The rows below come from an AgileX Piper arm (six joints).
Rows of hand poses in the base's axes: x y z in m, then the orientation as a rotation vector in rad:
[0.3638 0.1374 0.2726 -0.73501 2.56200 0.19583]
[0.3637 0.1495 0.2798 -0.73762 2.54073 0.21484]
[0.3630 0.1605 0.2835 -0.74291 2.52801 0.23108]
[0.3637 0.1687 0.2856 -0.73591 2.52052 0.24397]
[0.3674 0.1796 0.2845 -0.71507 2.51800 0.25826]
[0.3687 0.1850 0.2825 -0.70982 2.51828 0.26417]
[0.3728 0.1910 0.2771 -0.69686 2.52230 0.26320]
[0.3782 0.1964 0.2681 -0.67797 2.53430 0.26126]
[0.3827 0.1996 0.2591 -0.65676 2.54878 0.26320]
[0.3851 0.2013 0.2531 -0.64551 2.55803 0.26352]
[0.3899 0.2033 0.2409 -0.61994 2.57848 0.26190]
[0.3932 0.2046 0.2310 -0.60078 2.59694 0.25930]
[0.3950 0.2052 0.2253 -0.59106 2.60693 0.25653]
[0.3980 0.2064 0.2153 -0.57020 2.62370 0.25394]
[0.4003 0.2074 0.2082 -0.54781 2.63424 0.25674]
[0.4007 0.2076 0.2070 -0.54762 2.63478 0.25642]
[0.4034 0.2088 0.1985 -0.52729 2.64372 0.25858]
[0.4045 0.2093 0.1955 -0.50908 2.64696 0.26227]
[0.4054 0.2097 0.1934 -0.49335 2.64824 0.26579]
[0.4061 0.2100 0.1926 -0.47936 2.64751 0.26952]
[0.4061 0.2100 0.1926 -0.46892 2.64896 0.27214]
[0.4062 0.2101 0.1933 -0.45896 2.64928 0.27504]
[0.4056 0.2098 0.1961 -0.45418 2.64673 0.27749]
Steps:
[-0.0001 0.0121 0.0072 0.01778 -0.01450 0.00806]
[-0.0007 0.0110 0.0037 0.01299 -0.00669 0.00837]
[0.0007 0.0082 0.0021 0.01233 -0.00457 -0.00151]
[0.0037 0.0109 -0.0011 0.01527 -0.00155 -0.01158]
[0.0013 0.0054 -0.0020 0.00511 0.00112 -0.00258]
[0.0041 0.0060 -0.0054 0.00140 0.00171 -0.00976]
[0.0054 0.0054 -0.0090 -0.00004 0.00820 -0.01497]
[0.0045 0.0032 -0.0090 0.00235 0.01138 -0.01605]
[0.0024 0.0017 -0.0060 0.00033 0.00740 -0.00876]
[0.0048 0.0020 -0.0122 -0.00073 0.01587 -0.02016]
[0.0033 0.0013 -0.0099 -0.00232 0.01469 -0.01549]
[0.0018 0.0006 -0.0057 -0.00232 0.00776 -0.00811]
[0.0030 0.0012 -0.0100 -0.00161 0.01313 -0.01637]
[0.0023 0.0010 -0.0071 0.00374 0.00840 -0.01600]
[0.0004 0.0002 -0.0012 -0.00030 0.00043 -0.00022]
[0.0027 0.0012 -0.0085 0.00324 0.00708 -0.01449]
[0.0011 0.0005 -0.0030 0.00514 0.00226 -0.01239]
[0.0009 0.0004 -0.0021 0.00499 0.00065 -0.01056]
[0.0007 0.0003 -0.0008 0.00524 -0.00103 -0.00921]
[0.0000 0.0000 0.0000 0.00336 0.00117 -0.00699]
[0.0001 0.0001 0.0007 0.00370 0.00020 -0.00656]
[-0.0006 -0.0003 0.0028 0.00307 -0.00229 -0.00288]

